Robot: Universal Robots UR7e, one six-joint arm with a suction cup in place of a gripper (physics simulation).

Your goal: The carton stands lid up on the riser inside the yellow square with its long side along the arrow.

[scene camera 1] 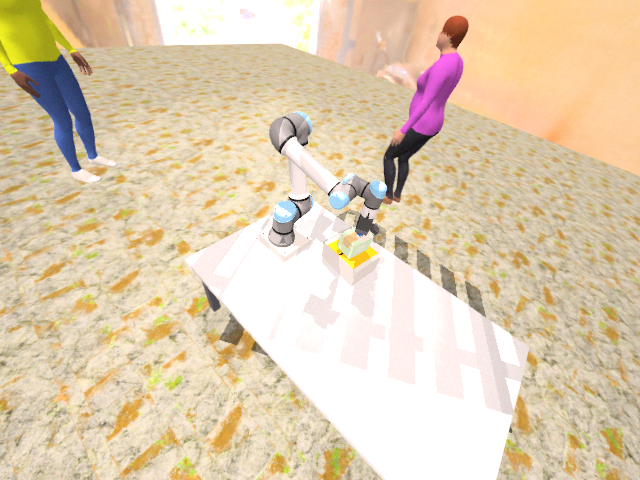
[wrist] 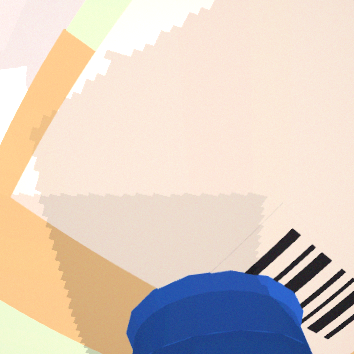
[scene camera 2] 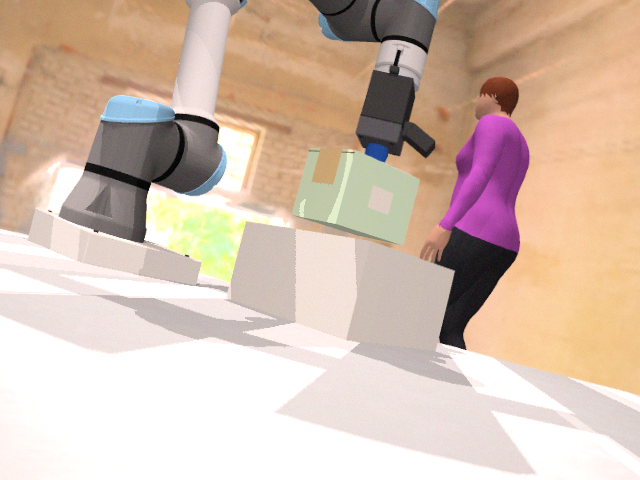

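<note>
The pale green carton (scene camera 1: 356, 248) (scene camera 2: 379, 201) (wrist: 102, 22) hangs from my suction cup (scene camera 1: 359, 235) (scene camera 2: 376, 152) (wrist: 217, 312), which is on and pressed to its top face. In the wrist view, brown tape (wrist: 25, 240), a large pale label (wrist: 210, 125) and a barcode (wrist: 320, 272) show on that face. The carton is a little above the riser (scene camera 1: 366, 269) (scene camera 2: 325, 279); a strip of its underside shows in scene camera 2. The yellow square (scene camera 1: 356, 259) on the riser top shows around the carton's near sides. The black arrow (scene camera 1: 339, 253) is mostly hidden, so I cannot tell the alignment exactly.
The arm's base (scene camera 1: 281, 237) (scene camera 2: 108, 206) stands beside the riser on the white table (scene camera 1: 330, 372) (scene camera 2: 155, 403). A person in purple (scene camera 1: 439, 93) (scene camera 2: 491, 180) stands behind the table. A person in yellow (scene camera 1: 31, 36) stands at the far left. Striped shadows cross the table.
</note>
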